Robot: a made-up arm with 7 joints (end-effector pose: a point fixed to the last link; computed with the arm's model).
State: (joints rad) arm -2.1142 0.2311 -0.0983 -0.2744 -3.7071 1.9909 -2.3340
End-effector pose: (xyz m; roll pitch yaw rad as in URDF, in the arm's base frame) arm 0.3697 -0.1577 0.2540 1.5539 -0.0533 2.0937
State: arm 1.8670 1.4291 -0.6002 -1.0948 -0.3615 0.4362 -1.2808
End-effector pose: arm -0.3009 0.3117 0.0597 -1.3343 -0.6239 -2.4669
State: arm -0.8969 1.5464 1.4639 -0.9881 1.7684 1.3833 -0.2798
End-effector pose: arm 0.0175 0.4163 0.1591 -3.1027 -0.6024 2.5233
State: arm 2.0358 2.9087 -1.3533 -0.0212 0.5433 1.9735 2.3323
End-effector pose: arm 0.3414 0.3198 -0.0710 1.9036 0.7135 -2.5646
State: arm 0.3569 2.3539 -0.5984 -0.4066 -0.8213 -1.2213 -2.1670
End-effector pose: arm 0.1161 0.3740 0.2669 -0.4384 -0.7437 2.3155
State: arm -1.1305 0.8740 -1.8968 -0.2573 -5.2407 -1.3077 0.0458
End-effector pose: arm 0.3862 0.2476 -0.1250 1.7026 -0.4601 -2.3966
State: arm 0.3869 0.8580 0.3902 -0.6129 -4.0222 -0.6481 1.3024
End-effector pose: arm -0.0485 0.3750 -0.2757 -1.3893 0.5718 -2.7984
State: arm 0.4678 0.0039 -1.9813 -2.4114 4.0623 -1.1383 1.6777
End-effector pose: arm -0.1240 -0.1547 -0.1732 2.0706 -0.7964 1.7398
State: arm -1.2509 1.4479 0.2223 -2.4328 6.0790 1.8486 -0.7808
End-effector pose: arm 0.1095 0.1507 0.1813 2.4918 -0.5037 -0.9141
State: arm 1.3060 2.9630 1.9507 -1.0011 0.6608 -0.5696 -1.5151
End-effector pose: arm 0.4028 0.0216 0.1879 2.8128 1.0108 -1.6332
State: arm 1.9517 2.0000 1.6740 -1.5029 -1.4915 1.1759 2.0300
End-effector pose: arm 0.2071 0.3316 0.0548 2.4310 -0.0338 -1.9129
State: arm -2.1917 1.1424 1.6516 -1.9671 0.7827 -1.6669 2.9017
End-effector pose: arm 0.0579 0.2983 0.1330 0.0626 0.5792 2.2216
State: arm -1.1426 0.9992 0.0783 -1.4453 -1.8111 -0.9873 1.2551
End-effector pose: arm 0.3267 0.1939 0.1302 1.6539 0.2109 -2.0883
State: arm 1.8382 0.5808 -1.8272 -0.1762 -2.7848 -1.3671 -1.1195
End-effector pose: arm -0.4508 0.0167 0.1499 2.7830 1.0435 1.2791
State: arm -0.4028 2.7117 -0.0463 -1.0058 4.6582 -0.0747 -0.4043
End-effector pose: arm 0.0298 0.1670 0.4110 -2.3968 0.1562 1.7343
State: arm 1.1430 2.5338 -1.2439 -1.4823 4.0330 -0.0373 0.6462
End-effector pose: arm 0.0756 0.3762 0.1028 -1.0337 -0.9236 -2.9977
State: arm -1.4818 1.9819 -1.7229 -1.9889 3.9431 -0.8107 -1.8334
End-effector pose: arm 0.1626 0.2798 0.0564 0.1833 -0.9353 0.3668
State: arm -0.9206 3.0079 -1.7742 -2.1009 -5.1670 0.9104 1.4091
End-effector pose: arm -0.1368 0.2371 0.1487 0.3127 -0.8718 1.5563
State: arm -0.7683 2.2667 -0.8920 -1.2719 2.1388 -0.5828 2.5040
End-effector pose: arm 0.0813 0.3546 0.2110 -2.5795 0.6319 1.3572
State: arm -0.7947 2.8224 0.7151 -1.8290 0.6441 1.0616 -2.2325
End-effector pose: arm -0.1202 -0.0292 0.3293 -2.9147 0.1403 0.9759
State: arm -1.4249 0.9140 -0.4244 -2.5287 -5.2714 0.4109 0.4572
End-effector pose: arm 0.2172 0.0220 0.1115 1.8864 -0.8483 2.7619
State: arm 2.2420 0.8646 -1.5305 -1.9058 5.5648 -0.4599 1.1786
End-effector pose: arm -0.2708 -0.0926 0.1849 -1.1329 1.0051 0.6790
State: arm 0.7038 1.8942 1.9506 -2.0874 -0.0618 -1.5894 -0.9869
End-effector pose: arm 0.0529 0.1888 0.2447 -0.4552 0.5754 0.7021
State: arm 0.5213 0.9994 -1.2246 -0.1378 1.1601 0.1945 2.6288
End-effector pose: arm -0.1873 0.3629 -0.2427 -0.5789 -0.9989 2.8985
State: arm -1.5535 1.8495 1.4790 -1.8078 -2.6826 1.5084 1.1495
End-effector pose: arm -0.1683 0.2859 0.1258 0.2611 -0.7116 -1.9034
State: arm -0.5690 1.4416 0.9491 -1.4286 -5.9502 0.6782 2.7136
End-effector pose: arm 0.1077 0.3527 0.1638 -2.6390 0.7814 1.6361
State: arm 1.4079 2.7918 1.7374 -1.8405 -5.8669 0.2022 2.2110
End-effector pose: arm 0.3360 0.0130 0.0975 -1.3980 -0.8582 0.4590
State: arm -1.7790 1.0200 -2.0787 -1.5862 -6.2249 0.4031 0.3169
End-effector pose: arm 0.3764 0.0773 0.0117 1.1305 0.2587 -1.9862
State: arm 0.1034 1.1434 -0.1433 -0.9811 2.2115 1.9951 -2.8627
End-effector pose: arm 0.1198 0.3771 -0.2070 0.9556 -0.9053 -2.7911
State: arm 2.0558 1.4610 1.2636 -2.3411 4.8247 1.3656 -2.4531
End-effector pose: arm 0.0112 0.2718 0.0344 -2.3497 -0.6456 2.0756
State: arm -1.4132 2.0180 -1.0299 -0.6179 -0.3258 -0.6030 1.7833
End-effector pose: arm 0.0578 0.4173 0.2033 2.4899 -1.1549 -2.0612
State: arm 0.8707 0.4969 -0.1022 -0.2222 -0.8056 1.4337 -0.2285
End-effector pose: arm -0.3252 0.1771 -0.2983 -2.5665 0.8073 2.9485
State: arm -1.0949 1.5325 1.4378 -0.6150 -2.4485 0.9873 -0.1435
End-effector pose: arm 0.0698 0.4410 0.1397 1.7241 -0.3764 1.1083
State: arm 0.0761 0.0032 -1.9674 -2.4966 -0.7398 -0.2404 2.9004
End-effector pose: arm -0.0666 -0.1337 -0.2005 -2.7279 0.1792 -0.9894
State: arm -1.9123 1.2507 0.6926 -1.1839 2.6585 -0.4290 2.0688
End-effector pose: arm 0.1041 0.2931 0.2958 3.0094 -0.8336 -1.1470
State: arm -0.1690 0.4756 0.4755 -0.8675 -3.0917 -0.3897 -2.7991
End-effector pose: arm 0.1950 0.2462 -0.3287 0.0437 -0.8976 0.7247
